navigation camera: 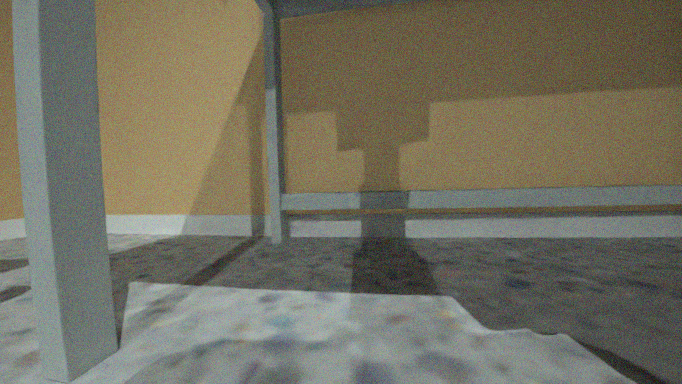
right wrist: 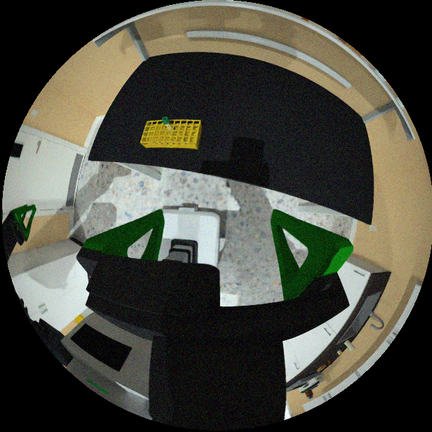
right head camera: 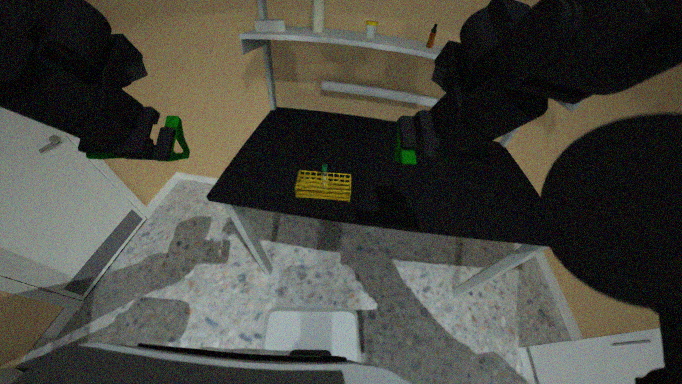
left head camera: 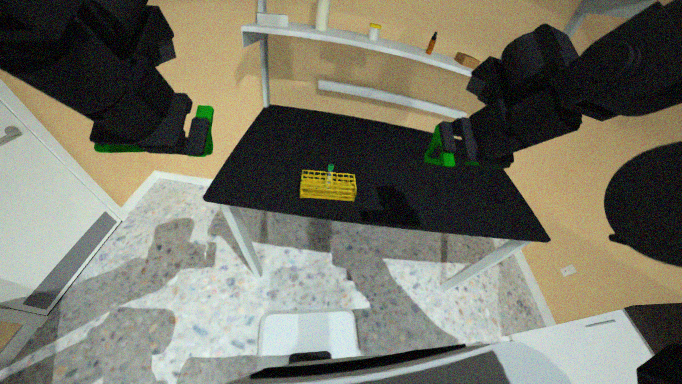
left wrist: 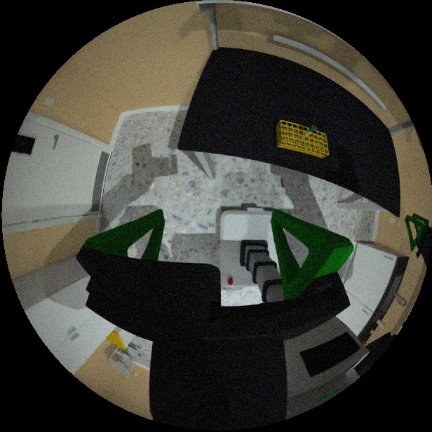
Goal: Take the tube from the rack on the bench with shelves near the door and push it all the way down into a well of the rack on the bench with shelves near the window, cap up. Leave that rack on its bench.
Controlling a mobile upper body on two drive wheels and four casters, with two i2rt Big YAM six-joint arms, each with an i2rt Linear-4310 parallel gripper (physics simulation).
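Frame: origin at the left arm's base, x ahead, y left, z up, level; metres.
Where they show: left gripper, fingertip midpoint: (right head camera: 163,153) (left head camera: 181,148); right gripper, fingertip midpoint: (right head camera: 421,157) (left head camera: 446,159).
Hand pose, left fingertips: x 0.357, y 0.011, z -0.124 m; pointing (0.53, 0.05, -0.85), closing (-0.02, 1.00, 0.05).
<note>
Things, the pixels of their centre, and the offset from my left fingertips. "spot": a spot on its surface instead. Level surfaces: height alone.
- yellow wire rack, body centre: (left head camera: 328,185) (right head camera: 324,185) 0.257 m ahead, 0.286 m right, 0.343 m down
- black bench, its level: 0.371 m down
- tube with a green cap, body centre: (left head camera: 329,177) (right head camera: 324,177) 0.268 m ahead, 0.286 m right, 0.308 m down
- shelf, surface spot: (right head camera: 345,40) (left head camera: 352,41) spot: 0.597 m ahead, 0.340 m right, 0.083 m up
- yellow-capped jar, surface spot: (right head camera: 371,29) (left head camera: 375,32) spot: 0.716 m ahead, 0.450 m right, 0.118 m up
- orange bottle, surface spot: (right head camera: 431,37) (left head camera: 431,44) spot: 0.678 m ahead, 0.696 m right, 0.127 m up
- bench leg, surface spot: (navigation camera: 70,190) spot: 0.250 m ahead, 0.089 m left, 1.065 m down
A yellow wire rack (left head camera: 328,192) (right head camera: 323,192) (left wrist: 295,142) (right wrist: 171,140) stands on the black bench (left head camera: 300,130) (right head camera: 300,130) (left wrist: 240,95) (right wrist: 225,85) near the door. A tube with a green cap (left head camera: 331,167) (right head camera: 325,167) (left wrist: 313,129) (right wrist: 165,120) stands upright in its back row, cap up. My left gripper (left wrist: 217,214) is open and empty, in the air left of the bench in the head views. My right gripper (right wrist: 217,214) is open and empty, above the bench, right of the rack. The rack near the window does not show.
A shelf (left head camera: 350,42) (right head camera: 345,40) with a yellow-capped jar (left head camera: 374,32) (right head camera: 371,29) and an orange bottle (left head camera: 431,44) (right head camera: 431,37) is behind the bench. A white door (left head camera: 45,200) (right head camera: 55,200) is at the left. A bench leg (navigation camera: 70,190) stands close in the navigation view.
</note>
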